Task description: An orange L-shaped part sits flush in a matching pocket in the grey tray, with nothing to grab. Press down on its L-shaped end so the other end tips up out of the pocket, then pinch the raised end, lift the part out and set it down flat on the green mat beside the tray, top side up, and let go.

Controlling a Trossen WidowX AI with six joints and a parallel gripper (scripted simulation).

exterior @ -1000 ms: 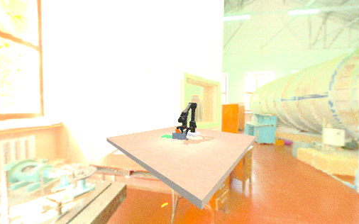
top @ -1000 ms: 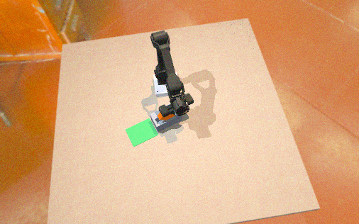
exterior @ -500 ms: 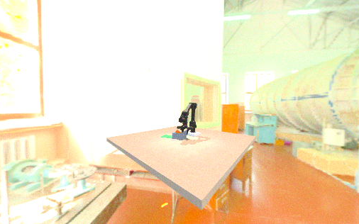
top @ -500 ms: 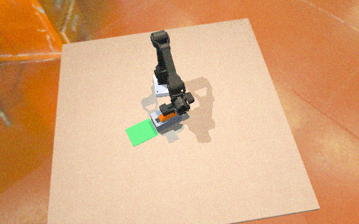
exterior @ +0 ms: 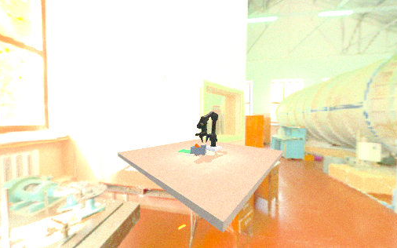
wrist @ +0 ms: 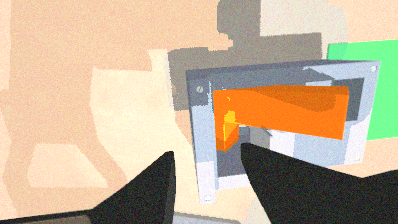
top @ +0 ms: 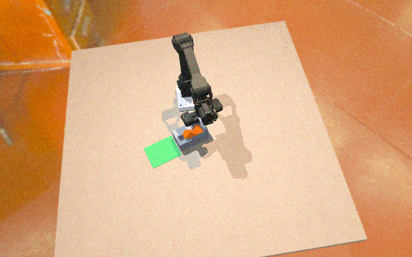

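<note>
Now: the orange L-shaped part 10 mm ahead of my gripper tip, 50 mm to the right of it and 70 mm below it. From my gripper tip the other things lie so: green mat (70 mm ahead, 210 mm to the right, 120 mm below).
</note>
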